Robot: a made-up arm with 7 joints.
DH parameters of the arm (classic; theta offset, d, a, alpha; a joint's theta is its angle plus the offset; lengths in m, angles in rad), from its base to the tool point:
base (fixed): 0 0.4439 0.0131 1.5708
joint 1: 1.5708 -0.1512 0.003 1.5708
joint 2: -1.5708 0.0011 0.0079 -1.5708
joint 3: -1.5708 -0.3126 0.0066 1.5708
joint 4: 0 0.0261 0.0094 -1.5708
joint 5: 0 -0.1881 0.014 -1.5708
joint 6: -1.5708 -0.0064 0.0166 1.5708
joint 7: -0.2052 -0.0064 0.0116 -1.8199
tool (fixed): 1.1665 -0.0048 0 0
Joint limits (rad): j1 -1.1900..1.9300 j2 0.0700..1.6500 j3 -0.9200..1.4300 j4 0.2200..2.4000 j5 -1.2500..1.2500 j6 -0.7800..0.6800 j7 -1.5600..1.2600
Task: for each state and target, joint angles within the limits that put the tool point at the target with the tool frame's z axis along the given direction. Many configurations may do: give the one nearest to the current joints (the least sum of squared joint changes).
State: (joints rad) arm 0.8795 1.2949 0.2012 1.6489 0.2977 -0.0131 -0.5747
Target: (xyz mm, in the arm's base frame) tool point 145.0 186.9 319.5 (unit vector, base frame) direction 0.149 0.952 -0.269
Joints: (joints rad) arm 0.3573 0.4766 -0.3785 2.4000 0.9231 0.1437 -0.6191
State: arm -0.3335 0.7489 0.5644 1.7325 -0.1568 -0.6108 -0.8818
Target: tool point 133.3 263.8 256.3 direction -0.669 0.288 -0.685
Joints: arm -0.1460 0.4039 0.5021 2.1589 -0.0089 -0.6859 -1.1237
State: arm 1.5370 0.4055 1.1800 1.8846 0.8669 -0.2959 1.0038
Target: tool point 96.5 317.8 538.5 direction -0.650 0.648 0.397
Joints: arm 1.6814 0.6998 0.6524 2.3876 1.1732 0.1643 0.9000
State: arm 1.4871 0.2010 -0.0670 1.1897 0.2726 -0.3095 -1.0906
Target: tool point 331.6 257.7 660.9 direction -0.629 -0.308 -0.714
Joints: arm 1.6626 0.3299 0.1210 1.1423 0.1855 0.1719 -1.4321
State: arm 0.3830 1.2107 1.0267 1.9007 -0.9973 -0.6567 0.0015
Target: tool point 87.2 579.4 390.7 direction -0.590 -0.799 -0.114
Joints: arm 0.2061 1.0610 1.4300 0.9961 -1.0532 -0.6779 -0.7477
